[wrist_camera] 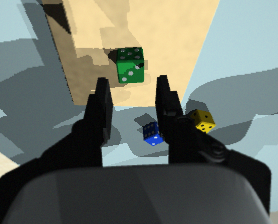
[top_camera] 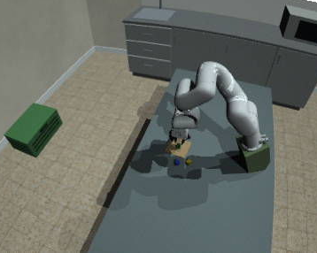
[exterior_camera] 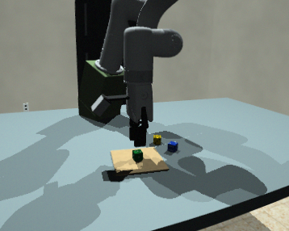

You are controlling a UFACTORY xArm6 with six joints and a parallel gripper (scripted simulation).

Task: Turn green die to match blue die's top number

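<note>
My hand is 60 mm above the green die. The rest, counted from my hand: yellow die: 80 mm behind, 110 mm to the left, 60 mm below; tan mat: 70 mm below; blue die: 10 mm behind, 130 mm to the left, 60 mm below.
</note>
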